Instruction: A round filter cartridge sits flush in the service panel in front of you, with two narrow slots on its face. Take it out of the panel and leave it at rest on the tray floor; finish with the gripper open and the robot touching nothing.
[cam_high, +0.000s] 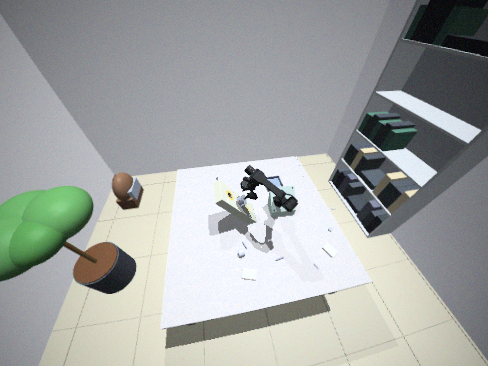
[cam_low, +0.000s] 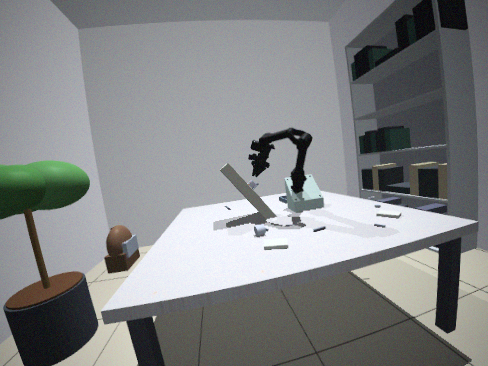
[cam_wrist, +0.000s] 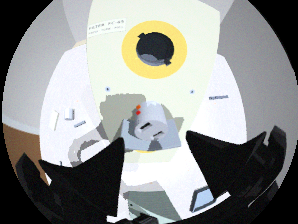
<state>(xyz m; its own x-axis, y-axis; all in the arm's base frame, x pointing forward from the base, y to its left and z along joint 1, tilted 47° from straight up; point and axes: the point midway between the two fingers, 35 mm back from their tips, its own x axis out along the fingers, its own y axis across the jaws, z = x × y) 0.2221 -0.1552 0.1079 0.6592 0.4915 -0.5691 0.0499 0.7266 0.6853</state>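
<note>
Right now my gripper tip is 60 mm short of the service panel, 60 mm above it and 10 mm to the left of it.
</note>
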